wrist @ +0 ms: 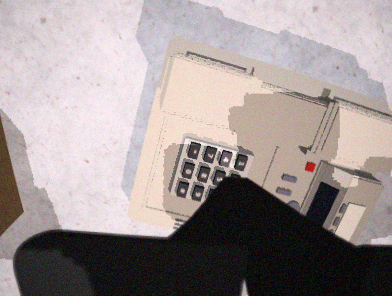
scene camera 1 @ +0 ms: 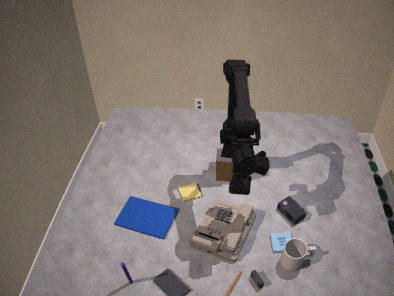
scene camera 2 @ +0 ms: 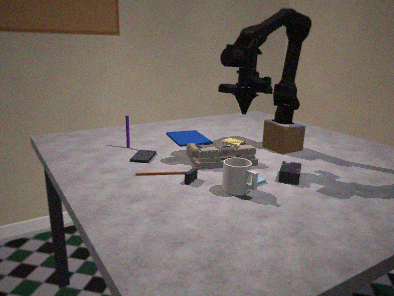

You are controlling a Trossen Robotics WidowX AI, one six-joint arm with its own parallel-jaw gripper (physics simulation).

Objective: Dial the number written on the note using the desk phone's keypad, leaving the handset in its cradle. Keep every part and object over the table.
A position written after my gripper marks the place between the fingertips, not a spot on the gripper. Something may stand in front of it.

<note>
In view: my gripper (scene camera 2: 243, 114), a white mug (scene camera 1: 295, 250), a blue folder (scene camera 1: 151, 218), a handset (wrist: 194, 88), a beige desk phone (scene camera 1: 209, 237) and a keypad (wrist: 183, 157).
My gripper is seen too in the wrist view (wrist: 234, 188) and in scene camera 1 (scene camera 1: 242, 189). The beige desk phone shows as well in the wrist view (wrist: 340, 197). The wrist view does not show the white mug: it is out of frame. The wrist view misses the blue folder: it is out of frame.
</note>
